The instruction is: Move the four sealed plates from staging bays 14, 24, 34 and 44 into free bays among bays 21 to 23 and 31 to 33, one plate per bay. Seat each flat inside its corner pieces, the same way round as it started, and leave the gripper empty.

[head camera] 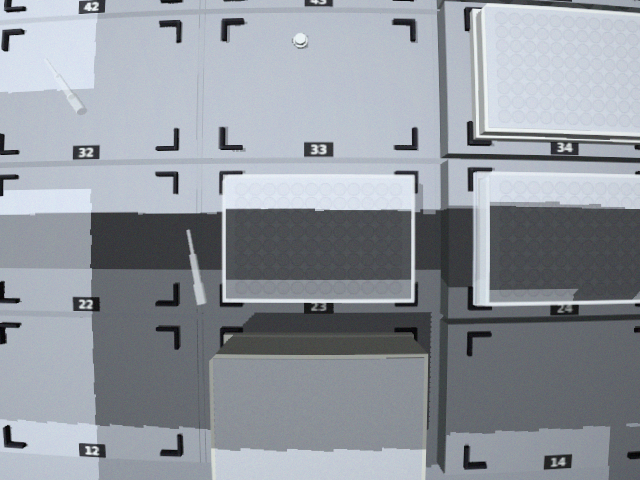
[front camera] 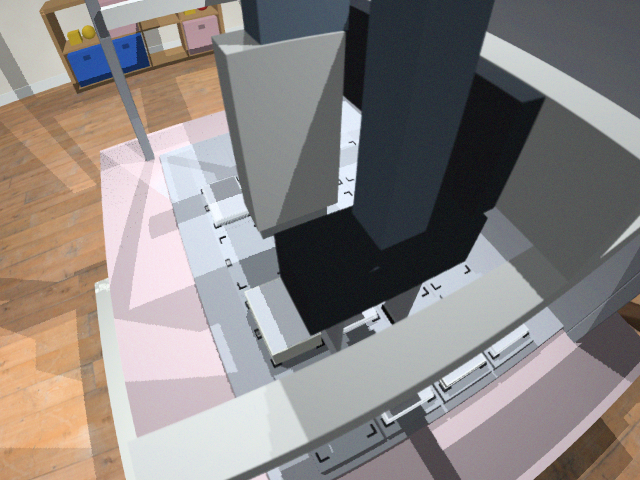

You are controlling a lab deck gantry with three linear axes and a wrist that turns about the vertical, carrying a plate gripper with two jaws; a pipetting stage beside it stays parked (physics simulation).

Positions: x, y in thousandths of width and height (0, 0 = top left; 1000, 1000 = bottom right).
Scene:
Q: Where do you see a sealed plate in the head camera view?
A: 843, 497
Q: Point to a tall box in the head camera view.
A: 430, 830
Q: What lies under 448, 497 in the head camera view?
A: A sealed plate.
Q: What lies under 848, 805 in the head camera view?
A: A staging bay 14.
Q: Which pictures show my gripper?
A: The front camera view only.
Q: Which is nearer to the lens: the sealed plate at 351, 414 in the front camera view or the tall box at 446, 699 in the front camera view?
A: The tall box.

